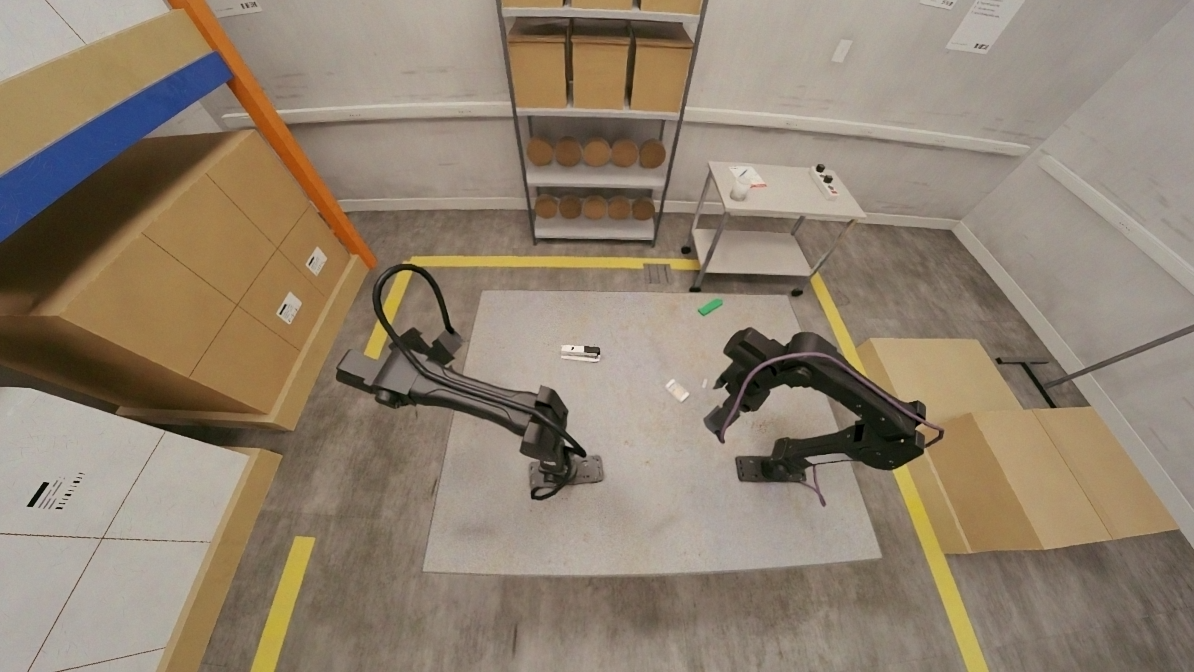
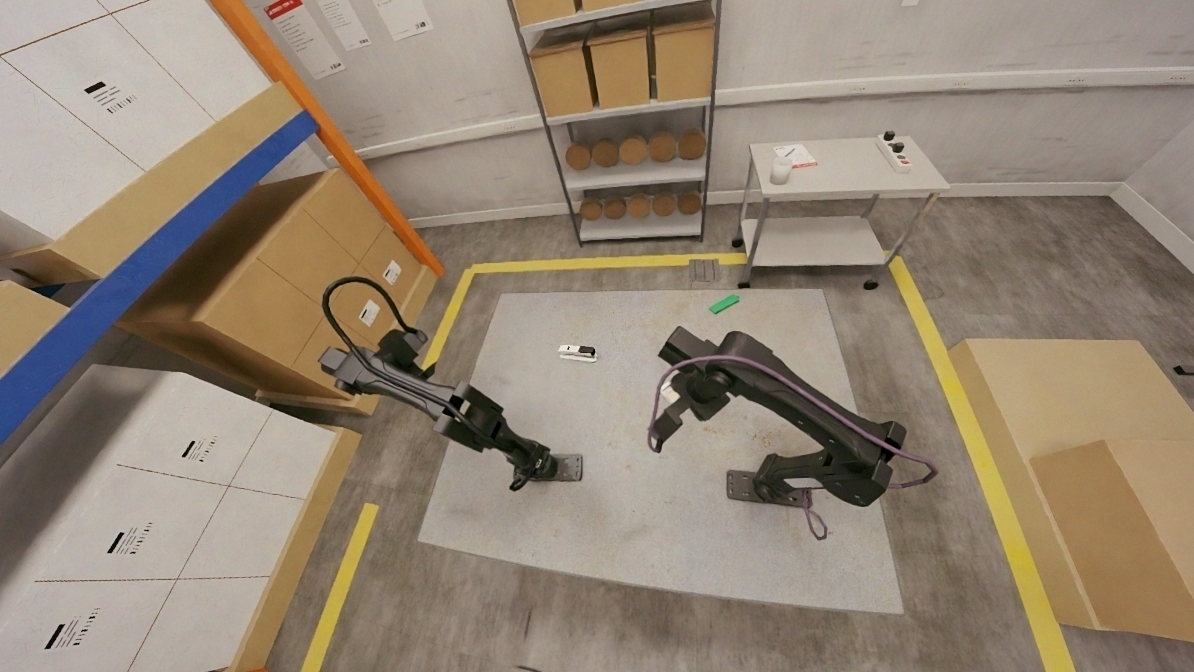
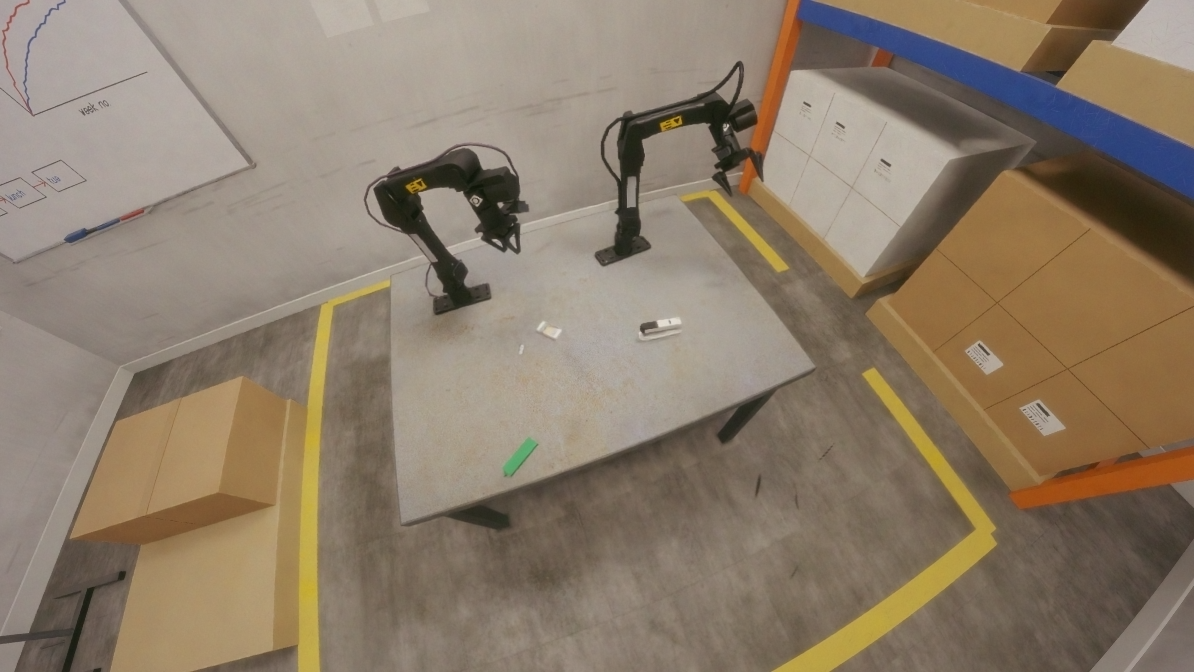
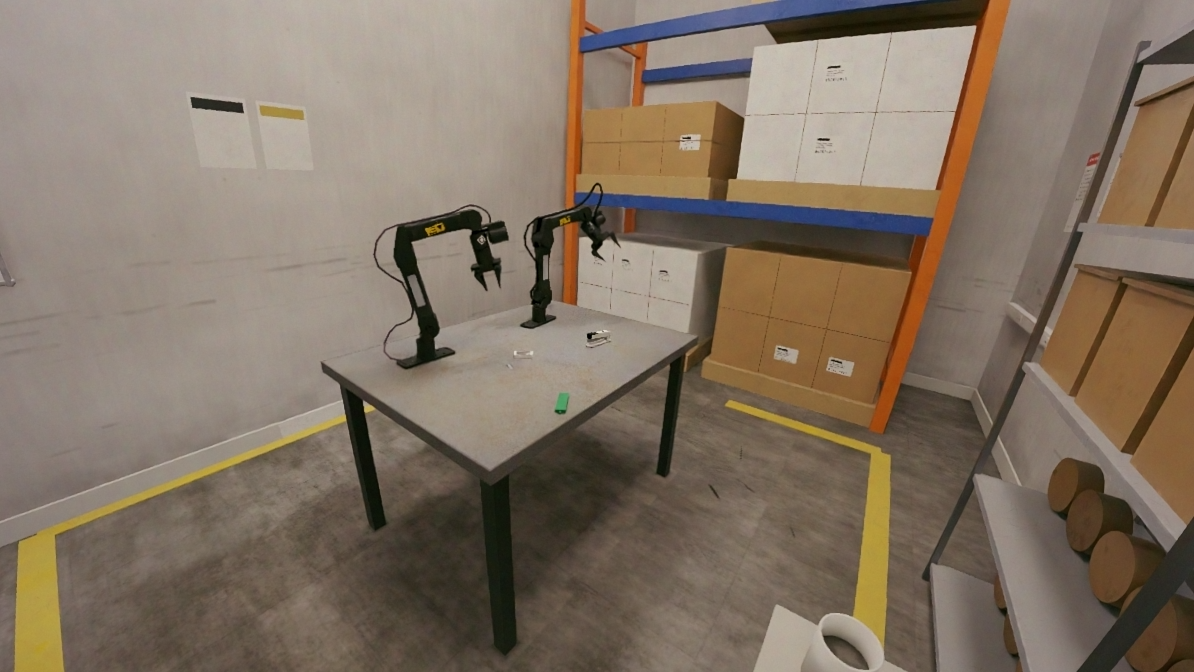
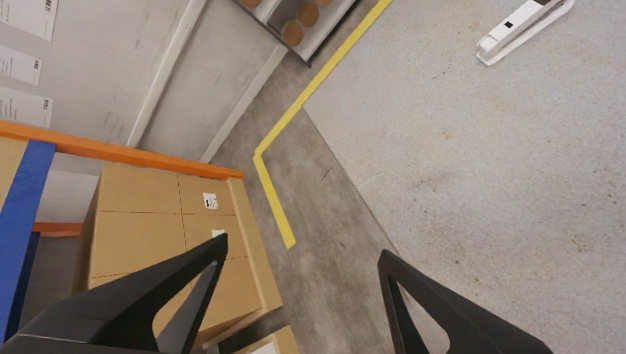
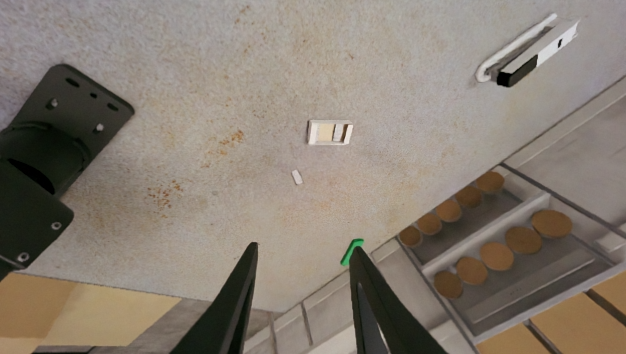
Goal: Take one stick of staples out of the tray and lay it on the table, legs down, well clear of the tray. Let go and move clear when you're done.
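Places are measured from the left arm's base along level axes (x ahead, y left, z up), in centimetres.
Where they show: left gripper, fingertip midpoint: point(image 2: 422, 348) point(image 3: 747, 189) point(image 4: 612, 254) point(image 5: 305, 249); right gripper, fingertip midpoint: point(image 1: 721, 395) point(image 2: 687, 400) point(image 3: 512, 252) point(image 4: 493, 289) point(image 6: 305, 250); left arm's base, link origin: point(image 1: 565, 472) point(image 2: 547, 467) point(image 3: 623, 251) point(image 4: 538, 322); right arm's base, link origin: point(image 1: 770, 469) point(image 2: 767, 488) point(image 3: 462, 299) point(image 4: 427, 358) point(image 6: 55, 145).
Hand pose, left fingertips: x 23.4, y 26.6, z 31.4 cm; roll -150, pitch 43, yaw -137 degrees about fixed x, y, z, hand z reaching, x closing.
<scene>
Each offset is from my left fingertips to the top centre of the thing. Level surfaces: height alone.
A small pale stick of staples @(dx -1.6, dy -72.8, dz -30.8 cm) point(image 1: 704, 383) point(image 3: 521, 348) point(image 4: 508, 365) point(image 6: 297, 177) lies flat on the table @(dz -31.4 cm) point(image 1: 501, 534) point(image 3: 601, 417), apart from the tray. It shows a plain upper face; its legs are too small to make out. The white tray point(image 1: 683, 397) point(image 3: 543, 324) point(image 6: 313, 132) has a cream floor and a light strip near one end. My right gripper point(image 3: 511, 248) point(image 4: 493, 288) point(image 6: 305, 250) is partly open and empty, high above the table. My left gripper point(image 3: 745, 183) point(image 4: 613, 250) point(image 5: 305, 249) is wide open and empty, out past the table's side.
A white and black stapler @(dx +12.6, dy -34.0, dz -25.8 cm) point(image 1: 579, 353) point(image 3: 660, 328) point(image 5: 520, 30) point(image 6: 530, 55) lies on the table, beyond the tray from the stick. A green block @(dx +28.5, dy -84.6, dz -30.4 cm) point(image 1: 710, 307) point(image 2: 724, 303) point(image 3: 519, 456) point(image 4: 562, 403) lies near the edge farthest from the arm bases.
</scene>
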